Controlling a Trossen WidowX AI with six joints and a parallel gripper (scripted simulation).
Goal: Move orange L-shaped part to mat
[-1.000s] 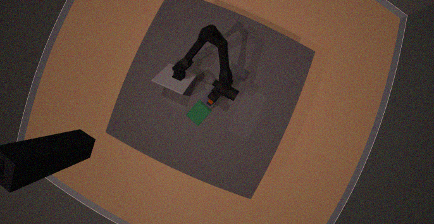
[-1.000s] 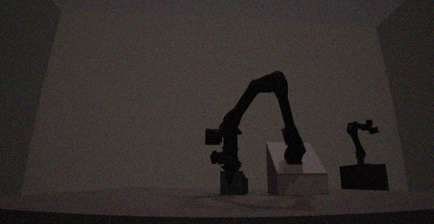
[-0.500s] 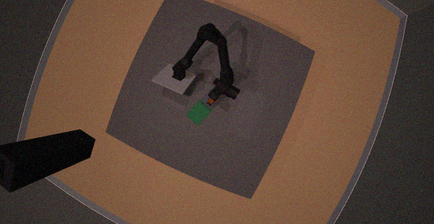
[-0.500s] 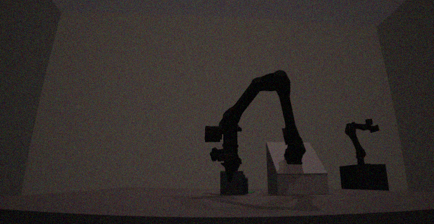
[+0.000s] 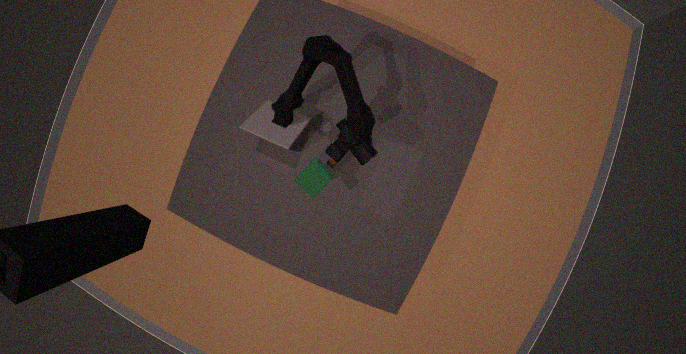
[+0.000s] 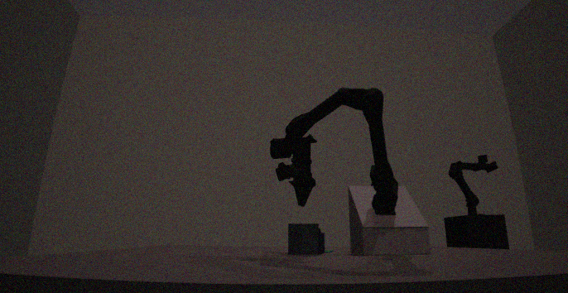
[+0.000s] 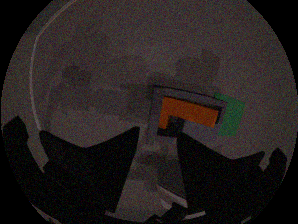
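My gripper tip is 2 cm past the orange L-shaped part, 4 cm to the left of it and 10 cm above it. The rest, counted from my gripper tip: green mat (7 cm behind, 21 cm to the right, 16 cm below).
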